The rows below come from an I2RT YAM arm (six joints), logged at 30 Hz.
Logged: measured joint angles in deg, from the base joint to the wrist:
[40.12, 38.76, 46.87, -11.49, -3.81, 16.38]
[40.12, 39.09, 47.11, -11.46, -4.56, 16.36]
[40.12, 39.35, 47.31, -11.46, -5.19, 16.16]
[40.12, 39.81, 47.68, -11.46, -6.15, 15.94]
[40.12, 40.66, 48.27, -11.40, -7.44, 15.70]
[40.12, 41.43, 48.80, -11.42, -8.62, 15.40]
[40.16, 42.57, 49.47, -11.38, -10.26, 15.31]
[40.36, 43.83, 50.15, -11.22, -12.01, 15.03]
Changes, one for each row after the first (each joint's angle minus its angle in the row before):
[0.00, 0.33, 0.24, 0.03, -0.75, -0.02]
[0.00, 0.26, 0.20, 0.00, -0.63, -0.20]
[0.00, 0.46, 0.37, 0.00, -0.96, -0.22]
[0.00, 0.85, 0.59, 0.06, -1.29, -0.24]
[0.00, 0.77, 0.53, -0.02, -1.18, -0.30]
[0.04, 1.14, 0.67, 0.04, -1.64, -0.09]
[0.20, 1.26, 0.68, 0.16, -1.75, -0.28]

